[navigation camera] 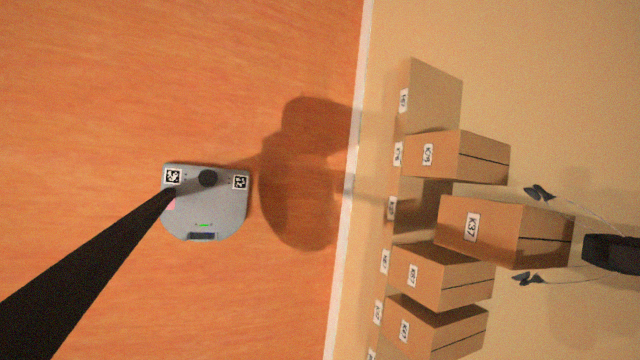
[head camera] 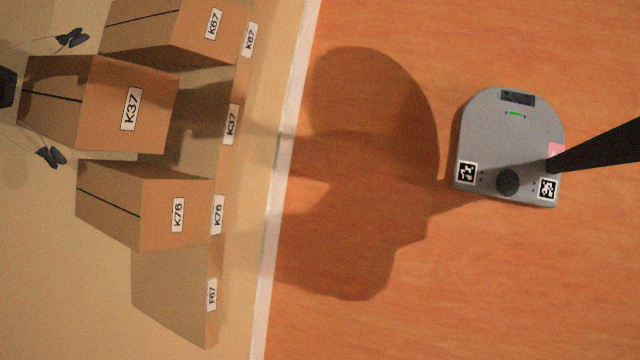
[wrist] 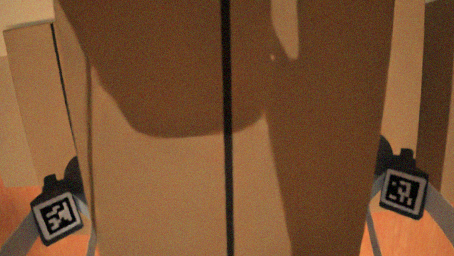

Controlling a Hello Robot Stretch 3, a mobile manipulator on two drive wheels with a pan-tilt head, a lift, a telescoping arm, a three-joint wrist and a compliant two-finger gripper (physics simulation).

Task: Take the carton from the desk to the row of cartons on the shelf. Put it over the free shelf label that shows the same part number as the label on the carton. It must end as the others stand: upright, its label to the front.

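Pixels of known places: robot's base, link origin: (navigation camera: pixel 207 177) (head camera: pixel 506 181).
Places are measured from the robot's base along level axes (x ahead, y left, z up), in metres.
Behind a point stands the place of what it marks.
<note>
The carton labelled K37 (head camera: pixel 110 105) @[x -0.013, y -0.477, z 0.989 m] (navigation camera: pixel 495 232) @[x -0.012, y -0.476, z 0.997 m] (wrist: pixel 175 175) @[x -0.003, y -0.648, z 1.046 m] is upright with its label to the front. My gripper (head camera: pixel 61 96) @[x -0.022, y -0.624, z 0.977 m] (navigation camera: pixel 533 235) (wrist: pixel 227 165) @[x -0.022, y -0.624, z 0.977 m] is shut on its two sides. The carton hangs raised above the shelf (head camera: pixel 212 330) @[x 0.406, y -0.504, z 0.673 m] (navigation camera: pixel 435 100) @[x 0.345, y -0.627, z 0.698 m], beside the gap between the K76 carton (head camera: pixel 160 200) @[x 0.122, y -0.508, z 0.835 m] (navigation camera: pixel 445 155) @[x 0.144, y -0.508, z 0.843 m] and the K67 carton (head camera: pixel 195 30) @[x -0.158, y -0.506, z 0.828 m] (navigation camera: pixel 430 275) @[x -0.159, y -0.506, z 0.843 m]. The K37 shelf label (head camera: pixel 231 124) @[x -0.013, y -0.500, z 0.681 m] (navigation camera: pixel 392 207) @[x -0.011, y -0.500, z 0.685 m] shows at the front edge of that gap. The carton's underside is hidden, so its exact height is unclear.
An F67 shelf label (head camera: pixel 212 295) @[x 0.317, y -0.502, z 0.680 m] (navigation camera: pixel 403 100) @[x 0.317, y -0.501, z 0.683 m] marks the place beyond the K76 carton. Another carton (navigation camera: pixel 435 332) @[x -0.292, y -0.511, z 0.878 m] stands beyond the K67 one. My base (head camera: pixel 510 135) @[x -0.126, y -0.010, z 0.160 m] (navigation camera: pixel 205 205) @[x -0.109, y 0.000, z 0.160 m] is on the orange floor in front of the shelf. Part of a neighbouring carton (wrist: pixel 30 85) @[x 0.187, y -0.695, z 0.878 m] shows at the wrist view's left.
</note>
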